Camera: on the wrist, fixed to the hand. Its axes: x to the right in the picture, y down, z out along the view.
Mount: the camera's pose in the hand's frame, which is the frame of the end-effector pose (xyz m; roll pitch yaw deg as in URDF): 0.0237 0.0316 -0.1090 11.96 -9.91 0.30
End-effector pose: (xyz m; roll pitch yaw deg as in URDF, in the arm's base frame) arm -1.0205 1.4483 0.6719 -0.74 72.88 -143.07
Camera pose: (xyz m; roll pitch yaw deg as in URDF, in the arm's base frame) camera -0.9244 1.4828 0.6170 12.11 62.97 -142.14
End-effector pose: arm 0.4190 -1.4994 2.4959 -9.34 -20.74 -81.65
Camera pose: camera 0.4414 -1.5589 2.3989 1.69 -30.46 -79.45
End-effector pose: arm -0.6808 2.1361 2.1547 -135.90 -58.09 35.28
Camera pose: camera -0.6527 2.0353 2.2046 -132.42 -50.26 45.74
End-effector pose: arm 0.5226 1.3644 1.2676 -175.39 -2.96 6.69
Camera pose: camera 0.5454 1.3265 1.3748 -163.39 6.94 7.19
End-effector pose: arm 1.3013 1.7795 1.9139 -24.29 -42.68 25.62
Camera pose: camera 1.3926 1.8055 1.8474 -17.41 -51.40 32.57
